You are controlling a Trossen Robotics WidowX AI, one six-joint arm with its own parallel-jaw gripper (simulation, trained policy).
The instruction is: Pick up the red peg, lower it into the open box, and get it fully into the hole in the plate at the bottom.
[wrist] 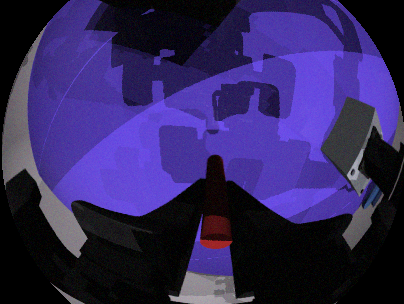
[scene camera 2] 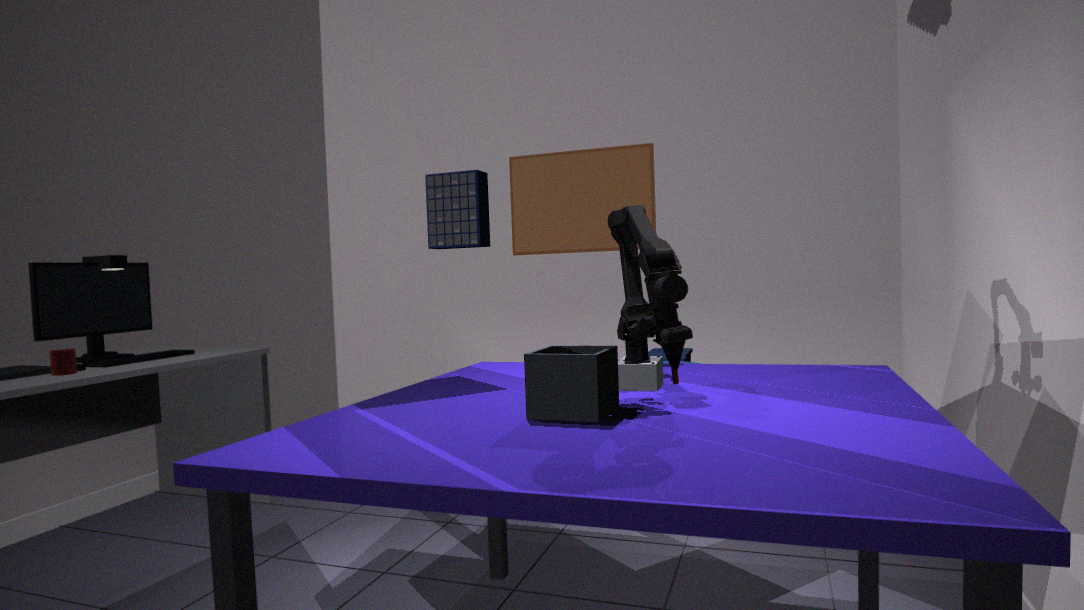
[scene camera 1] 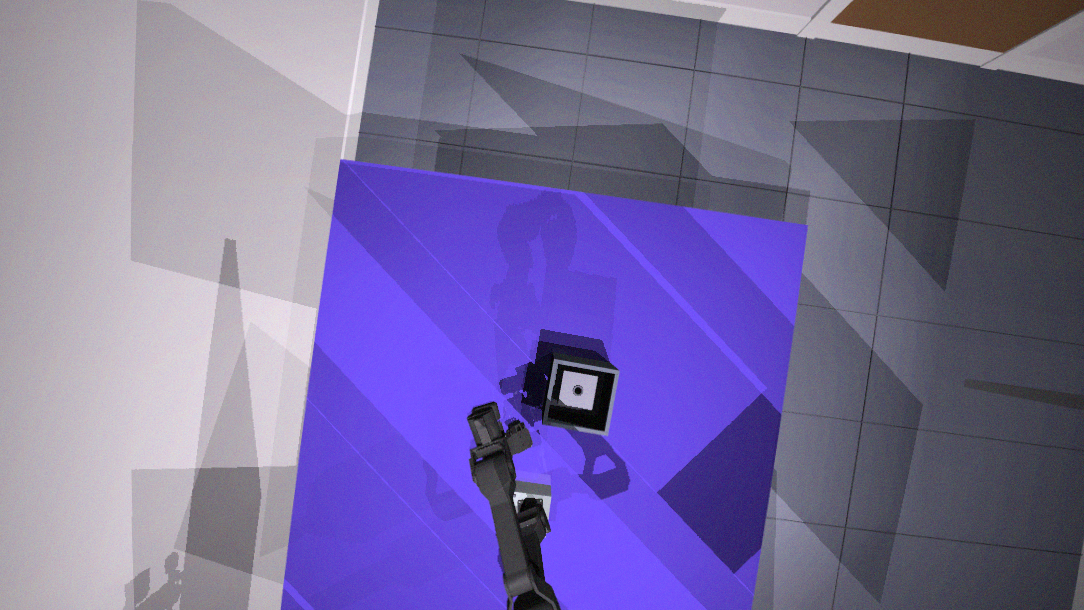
Labels:
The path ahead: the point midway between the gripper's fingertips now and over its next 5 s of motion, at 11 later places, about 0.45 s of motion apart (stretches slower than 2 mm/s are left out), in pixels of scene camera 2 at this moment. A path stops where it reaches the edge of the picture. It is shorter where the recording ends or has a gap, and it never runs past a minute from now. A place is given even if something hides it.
My gripper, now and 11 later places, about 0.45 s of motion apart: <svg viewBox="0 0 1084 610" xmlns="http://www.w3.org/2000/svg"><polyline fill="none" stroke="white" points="674,368 667,346 647,324 624,319 606,322 592,329 581,342 575,357 574,375 574,376 570,360 563,341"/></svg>

